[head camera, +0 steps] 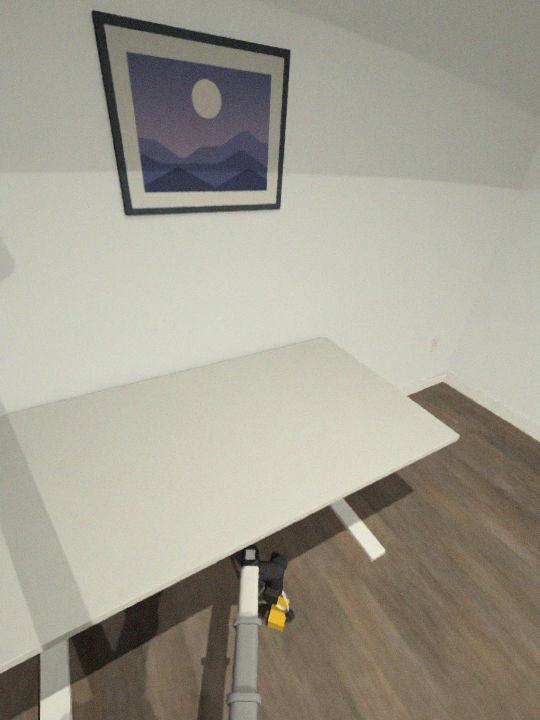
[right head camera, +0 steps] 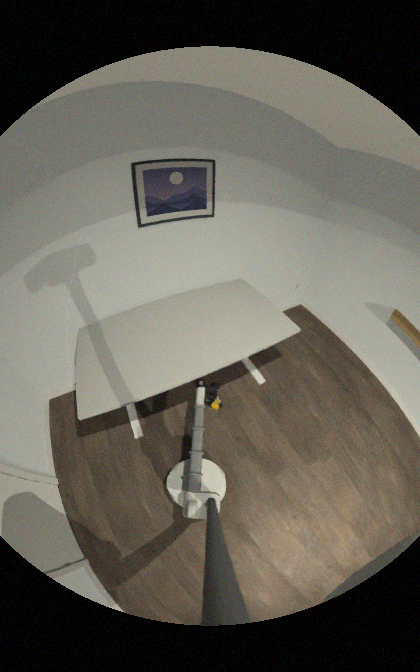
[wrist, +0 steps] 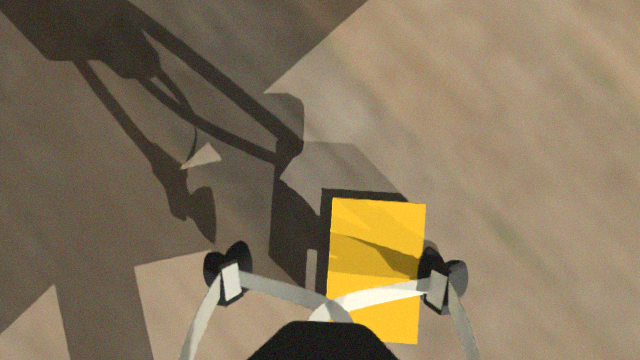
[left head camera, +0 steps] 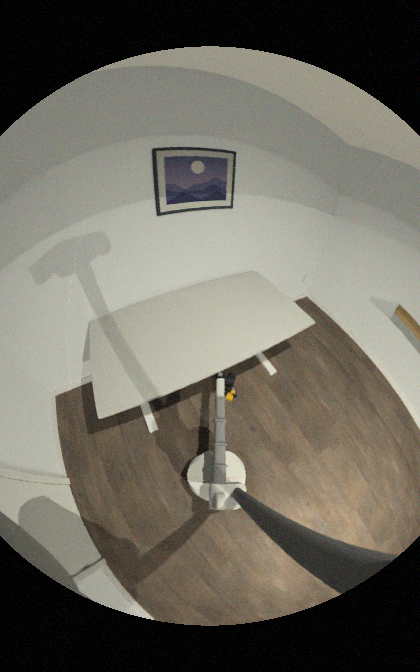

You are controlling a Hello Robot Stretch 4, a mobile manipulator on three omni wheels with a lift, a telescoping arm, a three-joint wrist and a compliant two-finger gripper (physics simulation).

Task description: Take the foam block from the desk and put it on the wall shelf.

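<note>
The yellow foam block (head camera: 276, 621) (left head camera: 230, 397) (right head camera: 215, 406) (wrist: 372, 260) appears to lie on the floor in front of the desk (head camera: 232, 442) (left head camera: 200, 335) (right head camera: 185, 345). My gripper (head camera: 280, 611) (wrist: 332, 265) is open and points down over the block. In the wrist view the right fingertip overlaps the block's right edge, while the left fingertip stands well to the block's left; contact cannot be told. Part of the block is hidden behind the finger strips and gripper body. A wooden piece, apparently the wall shelf (left head camera: 410, 321) (right head camera: 405, 325), shows at the right edge of both side head views.
The telescoping arm (head camera: 246, 651) (left head camera: 220, 430) (right head camera: 198, 435) reaches out towards the desk's front edge. White desk feet (head camera: 359, 532) (left head camera: 267, 364) (right head camera: 254, 371) stand on the wood floor (head camera: 406, 610). A framed picture (head camera: 203, 133) hangs above the desk. Shadows of the gripper fall beside the block.
</note>
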